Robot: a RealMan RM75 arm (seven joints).
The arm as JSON. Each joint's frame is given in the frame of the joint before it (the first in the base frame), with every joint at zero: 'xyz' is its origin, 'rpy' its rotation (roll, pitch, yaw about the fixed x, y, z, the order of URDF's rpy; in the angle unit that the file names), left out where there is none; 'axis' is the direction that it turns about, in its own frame. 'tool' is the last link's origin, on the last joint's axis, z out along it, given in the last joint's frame.
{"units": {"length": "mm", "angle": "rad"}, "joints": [
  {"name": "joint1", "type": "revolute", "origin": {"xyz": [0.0, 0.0, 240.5]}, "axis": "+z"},
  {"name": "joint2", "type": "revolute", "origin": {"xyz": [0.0, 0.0, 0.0], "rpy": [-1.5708, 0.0, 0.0]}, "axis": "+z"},
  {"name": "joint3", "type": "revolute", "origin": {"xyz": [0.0, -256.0, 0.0], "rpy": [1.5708, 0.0, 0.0]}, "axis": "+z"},
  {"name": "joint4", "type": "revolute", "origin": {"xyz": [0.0, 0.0, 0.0], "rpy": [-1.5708, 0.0, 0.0]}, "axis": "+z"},
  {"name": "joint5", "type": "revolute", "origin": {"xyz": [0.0, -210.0, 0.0], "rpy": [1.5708, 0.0, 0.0]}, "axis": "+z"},
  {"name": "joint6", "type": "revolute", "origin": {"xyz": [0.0, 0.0, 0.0], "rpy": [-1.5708, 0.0, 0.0]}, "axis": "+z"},
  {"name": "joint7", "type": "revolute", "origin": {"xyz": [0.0, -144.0, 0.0], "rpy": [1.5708, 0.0, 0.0]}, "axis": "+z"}
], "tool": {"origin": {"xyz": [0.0, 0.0, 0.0]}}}
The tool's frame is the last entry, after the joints.
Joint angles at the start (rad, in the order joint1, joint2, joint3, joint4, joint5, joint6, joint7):
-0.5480 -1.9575 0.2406 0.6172 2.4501 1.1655 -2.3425
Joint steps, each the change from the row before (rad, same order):
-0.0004 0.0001 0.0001 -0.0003 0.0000 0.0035 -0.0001
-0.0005 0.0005 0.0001 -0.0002 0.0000 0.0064 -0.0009
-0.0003 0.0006 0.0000 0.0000 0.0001 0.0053 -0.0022
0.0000 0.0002 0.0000 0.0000 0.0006 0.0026 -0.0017
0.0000 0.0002 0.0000 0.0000 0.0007 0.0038 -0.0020
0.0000 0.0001 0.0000 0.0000 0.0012 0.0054 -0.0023
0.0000 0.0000 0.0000 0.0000 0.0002 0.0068 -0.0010
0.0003 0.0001 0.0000 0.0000 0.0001 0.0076 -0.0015
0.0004 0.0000 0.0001 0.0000 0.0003 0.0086 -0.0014
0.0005 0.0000 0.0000 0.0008 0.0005 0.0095 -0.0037
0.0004 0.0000 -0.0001 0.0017 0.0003 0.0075 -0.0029
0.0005 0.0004 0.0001 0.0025 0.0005 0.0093 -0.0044
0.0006 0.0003 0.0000 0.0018 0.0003 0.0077 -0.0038
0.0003 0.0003 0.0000 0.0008 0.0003 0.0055 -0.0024
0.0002 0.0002 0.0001 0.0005 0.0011 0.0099 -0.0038
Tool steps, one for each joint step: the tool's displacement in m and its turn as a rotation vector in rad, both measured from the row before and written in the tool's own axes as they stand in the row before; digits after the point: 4 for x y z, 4 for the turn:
-0.0003 0.0005 0.0001 -0.0028 -0.0026 0.0001
-0.0004 0.0008 0.0000 -0.0047 -0.0043 -0.0003
-0.0002 0.0006 -0.0001 -0.0036 -0.0034 -0.0017
-0.0002 0.0002 -0.0001 -0.0013 -0.0021 -0.0014
-0.0004 0.0003 -0.0001 -0.0021 -0.0030 -0.0016
-0.0006 0.0004 0.0000 -0.0030 -0.0045 -0.0018
-0.0007 0.0007 0.0000 -0.0047 -0.0049 -0.0009
-0.0008 0.0006 -0.0001 -0.0051 -0.0054 -0.0016
-0.0010 0.0007 -0.0001 -0.0056 -0.0064 -0.0015
-0.0010 0.0007 -0.0002 -0.0057 -0.0065 -0.0034
-0.0005 0.0006 -0.0003 -0.0042 -0.0043 -0.0022
-0.0004 0.0006 -0.0006 -0.0046 -0.0051 -0.0029
-0.0004 0.0005 -0.0005 -0.0039 -0.0043 -0.0029
-0.0004 0.0004 -0.0003 -0.0029 -0.0034 -0.0019
-0.0010 0.0008 -0.0002 -0.0056 -0.0075 -0.0032

